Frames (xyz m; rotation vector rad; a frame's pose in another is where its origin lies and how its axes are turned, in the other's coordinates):
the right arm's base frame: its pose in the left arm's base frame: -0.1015 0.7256 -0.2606 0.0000 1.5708 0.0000
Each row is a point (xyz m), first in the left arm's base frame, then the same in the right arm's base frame.
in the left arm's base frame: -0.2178 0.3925 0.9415
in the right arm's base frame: -1.2021 -0.3331 -0.1163
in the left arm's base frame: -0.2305 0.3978 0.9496
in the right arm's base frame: -1.2102 -0.3278 -0.1290
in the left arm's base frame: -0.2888 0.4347 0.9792
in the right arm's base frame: -1.2398 -0.2909 -0.1873
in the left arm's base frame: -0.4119 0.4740 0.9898
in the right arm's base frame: -1.2504 -0.2516 -0.3104
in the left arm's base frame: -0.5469 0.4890 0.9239
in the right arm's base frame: -1.1845 -0.2366 -0.4454
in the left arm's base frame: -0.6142 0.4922 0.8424
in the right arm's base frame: -1.1030 -0.2334 -0.5127
